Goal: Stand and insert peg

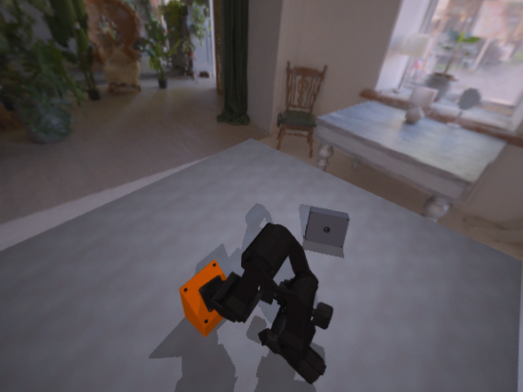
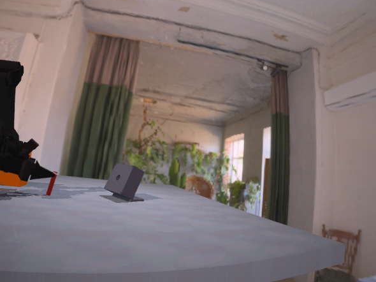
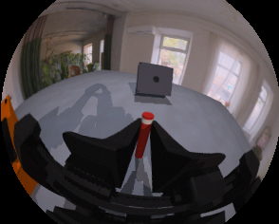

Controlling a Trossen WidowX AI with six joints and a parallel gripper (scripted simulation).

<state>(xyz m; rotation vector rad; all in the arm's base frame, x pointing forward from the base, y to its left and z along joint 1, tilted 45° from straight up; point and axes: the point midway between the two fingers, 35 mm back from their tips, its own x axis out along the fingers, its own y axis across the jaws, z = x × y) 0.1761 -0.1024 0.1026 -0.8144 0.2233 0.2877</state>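
My gripper tip is now 1 cm above the red peg. From my gripper tip the other things lie so: grey sloped panel: 23 cm ahead, 7 cm to the left.
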